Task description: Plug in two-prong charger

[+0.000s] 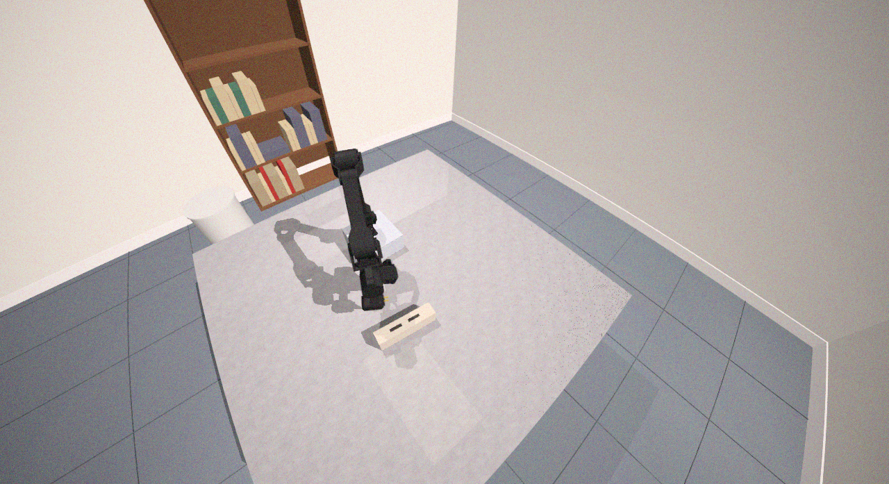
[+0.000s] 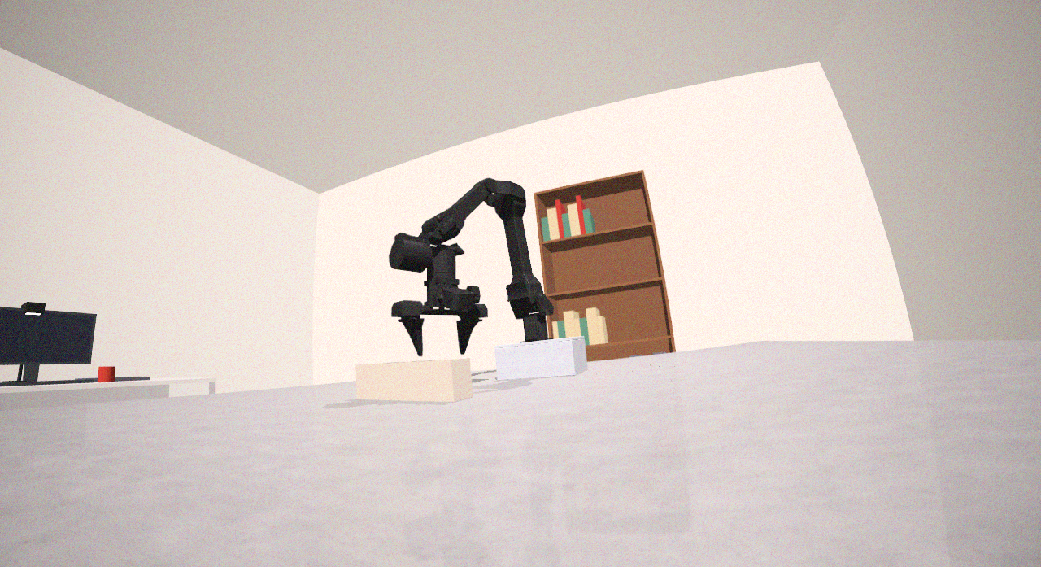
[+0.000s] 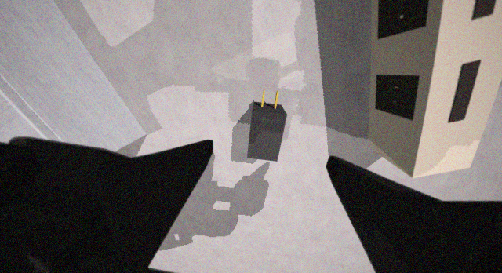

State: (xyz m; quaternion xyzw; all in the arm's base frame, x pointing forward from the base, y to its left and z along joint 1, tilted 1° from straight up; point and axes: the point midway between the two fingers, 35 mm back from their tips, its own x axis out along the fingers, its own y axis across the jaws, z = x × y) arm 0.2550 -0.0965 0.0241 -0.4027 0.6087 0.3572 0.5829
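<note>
The two-prong charger is 2 cm to the left of my gripper tip and 4 cm below it.
</note>
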